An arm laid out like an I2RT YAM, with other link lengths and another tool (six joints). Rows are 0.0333 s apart.
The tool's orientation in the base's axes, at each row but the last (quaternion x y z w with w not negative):
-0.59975, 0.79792, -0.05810, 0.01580
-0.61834, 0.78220, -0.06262, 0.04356
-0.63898, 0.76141, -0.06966, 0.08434
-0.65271, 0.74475, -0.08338, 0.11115
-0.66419, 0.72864, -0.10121, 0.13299
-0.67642, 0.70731, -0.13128, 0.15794
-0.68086, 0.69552, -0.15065, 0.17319
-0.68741, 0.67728, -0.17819, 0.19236
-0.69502, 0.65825, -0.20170, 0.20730
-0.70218, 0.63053, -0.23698, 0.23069
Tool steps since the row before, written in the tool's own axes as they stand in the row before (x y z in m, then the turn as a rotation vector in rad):
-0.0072, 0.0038, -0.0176, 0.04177, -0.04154, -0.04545
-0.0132, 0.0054, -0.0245, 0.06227, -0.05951, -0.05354
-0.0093, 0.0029, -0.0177, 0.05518, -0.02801, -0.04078
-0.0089, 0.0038, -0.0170, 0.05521, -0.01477, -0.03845
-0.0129, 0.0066, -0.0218, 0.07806, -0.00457, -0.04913
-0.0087, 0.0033, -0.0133, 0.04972, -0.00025, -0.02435
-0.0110, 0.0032, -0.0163, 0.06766, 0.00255, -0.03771
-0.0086, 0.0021, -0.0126, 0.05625, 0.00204, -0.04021
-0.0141, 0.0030, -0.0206, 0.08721, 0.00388, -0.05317
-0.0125, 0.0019, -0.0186, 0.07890, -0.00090, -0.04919
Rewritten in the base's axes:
-0.0033, 0.0092, 0.0167, 0.02367, -0.04808, 0.05162
-0.0057, 0.0151, 0.0233, 0.03503, -0.07175, 0.06253
-0.0051, 0.0096, 0.0170, 0.00872, -0.05928, 0.04362
-0.0072, 0.0090, 0.0158, -0.00327, -0.05748, 0.03781
-0.0123, 0.0128, 0.0192, -0.01825, -0.07953, 0.04323
-0.0080, 0.0085, 0.0113, -0.01128, -0.05033, 0.02012
-0.0100, 0.0107, 0.0136, -0.01997, -0.06853, 0.03018
-0.0083, 0.0083, 0.0099, -0.02101, -0.05718, 0.03277
-0.0146, 0.0135, 0.0154, -0.02810, -0.08848, 0.04278
-0.0142, 0.0118, 0.0128, -0.02268, -0.07964, 0.04230

